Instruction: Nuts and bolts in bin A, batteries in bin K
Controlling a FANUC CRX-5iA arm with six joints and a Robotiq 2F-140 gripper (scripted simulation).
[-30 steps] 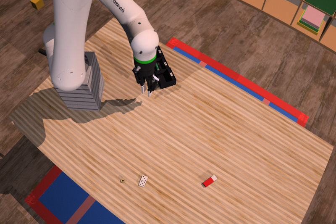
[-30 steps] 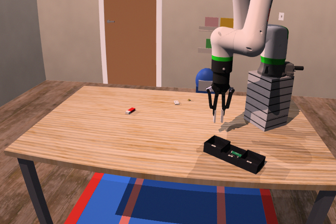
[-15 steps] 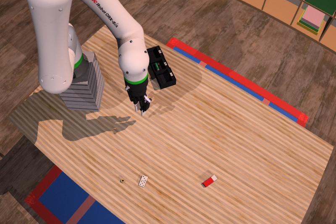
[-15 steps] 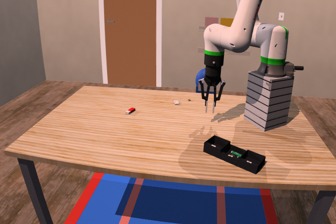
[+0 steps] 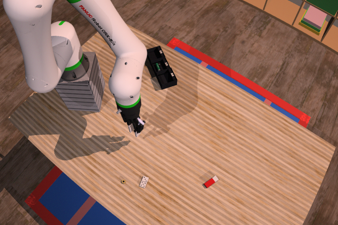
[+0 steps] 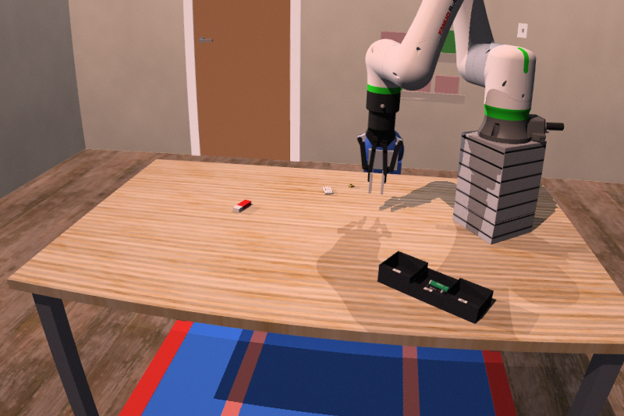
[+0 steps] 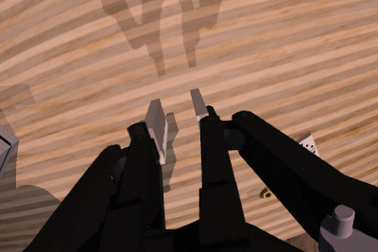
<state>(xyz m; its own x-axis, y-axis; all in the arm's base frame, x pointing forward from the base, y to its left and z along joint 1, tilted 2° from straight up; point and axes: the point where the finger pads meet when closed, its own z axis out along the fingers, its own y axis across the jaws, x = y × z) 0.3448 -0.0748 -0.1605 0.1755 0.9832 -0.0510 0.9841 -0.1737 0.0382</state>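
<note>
Now: the brass nut 21 cm to the right of my hand, 10 cm below it and 6 cm ahead of it. Also, from my hand: green battery: 40 cm to the left, 10 cm behind, 9 cm below; white domino: 17 cm to the right, 14 cm ahead, 10 cm below; red-and-white block: 40 cm ahead, 10 cm below, 3 cm to the right.
</note>
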